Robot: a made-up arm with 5 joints.
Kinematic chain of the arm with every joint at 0, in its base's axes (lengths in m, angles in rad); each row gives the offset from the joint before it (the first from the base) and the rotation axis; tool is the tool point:
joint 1: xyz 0 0 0.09 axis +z
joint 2: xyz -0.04 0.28 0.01 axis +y
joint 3: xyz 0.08 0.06 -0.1 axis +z
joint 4: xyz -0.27 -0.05 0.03 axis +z
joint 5: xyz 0 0.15 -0.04 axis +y
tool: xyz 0 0.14 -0.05
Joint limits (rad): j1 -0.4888..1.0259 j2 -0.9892..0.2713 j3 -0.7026..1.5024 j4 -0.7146..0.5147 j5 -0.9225..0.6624
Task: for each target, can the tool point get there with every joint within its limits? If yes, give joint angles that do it. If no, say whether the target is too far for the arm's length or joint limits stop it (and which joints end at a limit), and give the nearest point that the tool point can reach.
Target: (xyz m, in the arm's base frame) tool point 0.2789 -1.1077 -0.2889
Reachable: no: too far | nearest point -0.0736 -0.2431 -0.0050 | short by 0.976 m
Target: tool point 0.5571 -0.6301 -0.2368
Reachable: no: joint limits stop it (at a limit: joint 1, joint 3, joint 4, joint 5) | nearest point -0.0030 -0.1703 -0.0719 | short by 0.743 m
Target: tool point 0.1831 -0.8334 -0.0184
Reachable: no: joint limits stop it (at a limit: joint 1, joint 2, joint 4, joint 5) | nearest point -0.0802 -0.2487 0.0045 | short by 0.642 m
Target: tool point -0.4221 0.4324 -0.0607
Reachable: yes | joints 0.7138 -0.1758 -0.2828 -0.3046 -0.2026
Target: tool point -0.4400 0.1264 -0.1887
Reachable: yes | joints 0.5863 -0.4200 0.5197 0.3201 0.1987
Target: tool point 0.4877 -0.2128 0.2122
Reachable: no: joint limits stop it (at a limit: joint 1, joint 2, joint 3, joint 4, joint 5) | nearest point 0.0783 -0.0362 -0.0965 | short by 0.542 m
